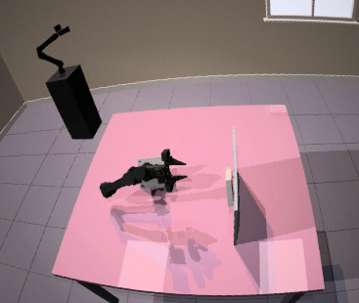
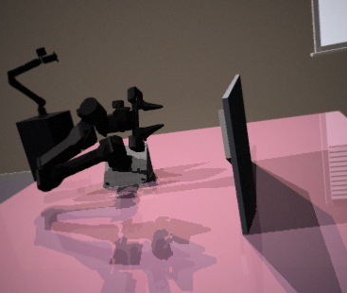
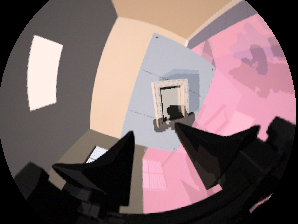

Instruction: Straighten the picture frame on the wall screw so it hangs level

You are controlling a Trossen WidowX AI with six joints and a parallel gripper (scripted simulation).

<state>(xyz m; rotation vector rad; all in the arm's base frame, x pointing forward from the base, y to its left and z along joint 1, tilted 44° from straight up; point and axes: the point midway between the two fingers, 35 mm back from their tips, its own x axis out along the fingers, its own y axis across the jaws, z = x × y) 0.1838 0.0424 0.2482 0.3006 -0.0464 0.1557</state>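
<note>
The picture frame is 190 mm ahead of my gripper tip, 90 mm below it and 10 mm to the right of it. The rest, counted from my gripper tip: thin wall panel (200 mm ahead, 90 mm below, 10 mm to the right).
</note>
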